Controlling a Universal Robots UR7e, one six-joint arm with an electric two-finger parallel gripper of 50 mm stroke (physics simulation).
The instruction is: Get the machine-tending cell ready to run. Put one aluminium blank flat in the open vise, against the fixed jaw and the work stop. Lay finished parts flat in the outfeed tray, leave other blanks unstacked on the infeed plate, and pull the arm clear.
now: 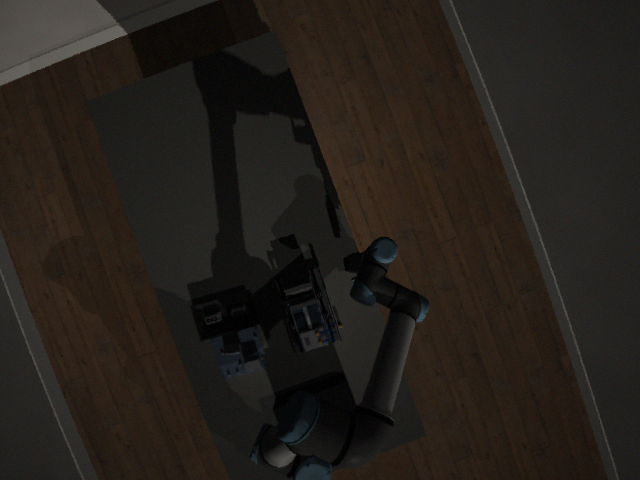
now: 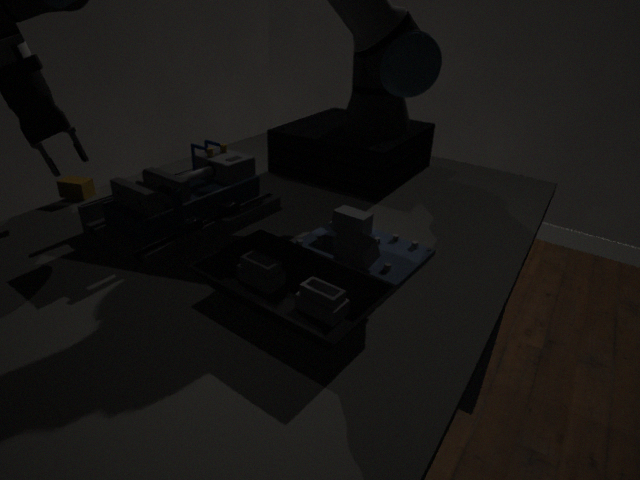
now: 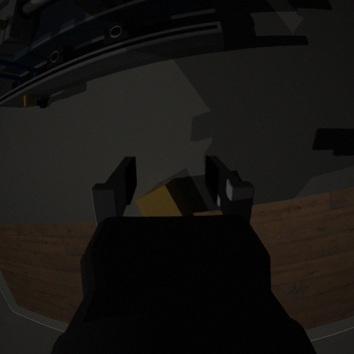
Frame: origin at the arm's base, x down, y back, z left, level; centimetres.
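Seen in the pictures: gripper, fingertip midpoint: [image 2: 71, 167]; arm's base, origin of the base link: [image 2: 375, 128].
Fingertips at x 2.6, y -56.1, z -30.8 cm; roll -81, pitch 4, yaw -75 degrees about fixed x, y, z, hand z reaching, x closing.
Note:
Offsets run from my fingertips to a thing's top centre. "*": to the spot under its first point.
My gripper [image 1: 348, 262] [image 2: 71, 166] [image 3: 170, 170] is open and empty, above a yellow block {dx +4.3, dy +2.1, dz -5.3 cm} [image 2: 75, 188] [image 3: 159, 201] near the table edge. The vise {dx -2.2, dy +10.4, dz +20.3 cm} [image 1: 309, 316] [image 2: 219, 195] stands beside it; I cannot make out a blank between its dark jaws. Two grey parts with recessed tops {* dx +3.5, dy +2.3, dz +47.3 cm} [image 2: 261, 269] {* dx +3.7, dy +2.4, dz +57.1 cm} [image 2: 321, 299] lie apart in the black outfeed tray [image 1: 226, 330] [image 2: 268, 307]. The blue infeed plate {dx +6.9, dy +20.1, dz +50.8 cm} [image 1: 239, 366] [image 2: 405, 260] bears a grey block {dx +3.3, dy +25.0, dz +46.2 cm} [image 2: 352, 221], with a darker shape below it; I cannot tell whether they are stacked.
The arm's black base box [image 2: 320, 155] stands behind the vise and infeed plate. Blue bent tubes with yellow fittings {* dx -2.7, dy +17.7, dz +18.9 cm} [image 2: 209, 152] rise at the vise's rear. Dark rails {* dx +5.8, dy +18.4, dz +29.3 cm} [image 2: 253, 209] run beside the vise. The arm reaches around the vise's outer side. The lighting is dim, with heavy arm shadows.

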